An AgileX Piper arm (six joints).
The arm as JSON. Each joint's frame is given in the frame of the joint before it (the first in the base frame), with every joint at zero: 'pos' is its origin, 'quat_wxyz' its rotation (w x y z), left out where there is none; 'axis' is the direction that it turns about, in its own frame. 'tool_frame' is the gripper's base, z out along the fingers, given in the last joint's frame.
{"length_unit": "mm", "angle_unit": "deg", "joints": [
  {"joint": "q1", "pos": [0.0, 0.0, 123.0], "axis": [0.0, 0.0, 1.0]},
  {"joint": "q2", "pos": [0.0, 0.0, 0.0], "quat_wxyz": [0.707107, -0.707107, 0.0, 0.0], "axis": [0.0, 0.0, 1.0]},
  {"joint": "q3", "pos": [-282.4, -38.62, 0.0], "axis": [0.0, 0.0, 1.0]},
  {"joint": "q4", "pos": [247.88, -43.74, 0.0], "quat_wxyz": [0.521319, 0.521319, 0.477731, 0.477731], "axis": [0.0, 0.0, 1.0]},
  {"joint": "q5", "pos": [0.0, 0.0, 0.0], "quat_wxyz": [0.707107, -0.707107, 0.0, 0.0], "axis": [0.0, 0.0, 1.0]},
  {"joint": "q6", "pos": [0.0, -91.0, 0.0], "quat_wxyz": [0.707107, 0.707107, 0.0, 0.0], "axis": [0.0, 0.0, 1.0]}
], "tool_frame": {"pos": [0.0, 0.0, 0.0]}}
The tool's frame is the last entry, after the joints.
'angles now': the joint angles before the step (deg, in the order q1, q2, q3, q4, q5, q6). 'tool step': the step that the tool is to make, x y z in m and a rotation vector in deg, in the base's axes. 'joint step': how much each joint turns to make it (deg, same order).
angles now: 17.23 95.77 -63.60 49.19 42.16 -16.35
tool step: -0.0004 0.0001 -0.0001 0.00 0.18 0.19
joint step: 0.00 0.00 0.00 -0.04 0.25 0.00
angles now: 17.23 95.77 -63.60 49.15 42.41 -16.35
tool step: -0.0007 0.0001 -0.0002 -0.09 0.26 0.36
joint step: 0.01 -0.01 0.01 -0.17 0.41 0.01
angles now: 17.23 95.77 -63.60 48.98 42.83 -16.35
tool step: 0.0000 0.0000 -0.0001 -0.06 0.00 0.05
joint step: 0.01 0.01 -0.01 -0.07 0.02 0.00
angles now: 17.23 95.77 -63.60 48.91 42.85 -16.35
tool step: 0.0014 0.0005 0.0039 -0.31 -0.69 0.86
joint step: 0.01 -0.01 -0.95 -0.76 0.66 -0.10
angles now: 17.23 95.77 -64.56 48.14 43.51 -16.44
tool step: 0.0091 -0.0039 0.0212 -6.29 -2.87 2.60
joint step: 0.00 0.00 -6.18 -11.10 3.69 5.35
